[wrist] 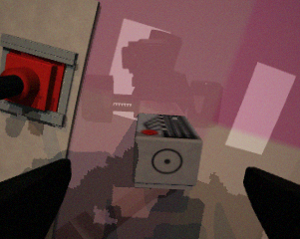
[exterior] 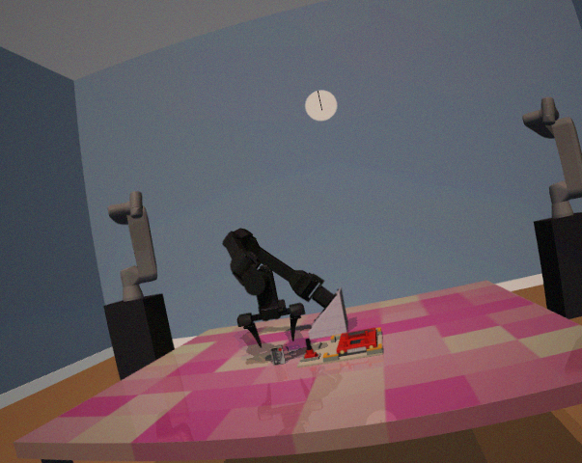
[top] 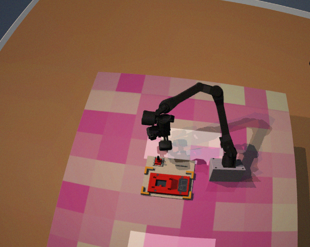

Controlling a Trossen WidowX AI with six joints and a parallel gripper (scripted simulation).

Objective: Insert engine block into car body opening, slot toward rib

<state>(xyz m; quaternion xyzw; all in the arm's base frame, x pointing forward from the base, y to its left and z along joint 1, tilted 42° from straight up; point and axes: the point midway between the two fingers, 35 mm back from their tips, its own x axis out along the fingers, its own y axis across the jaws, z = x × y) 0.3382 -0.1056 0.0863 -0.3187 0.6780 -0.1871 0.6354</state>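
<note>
Right now the grey engine block is 10 mm to the right of my gripper tip and 30 mm below it.
</note>
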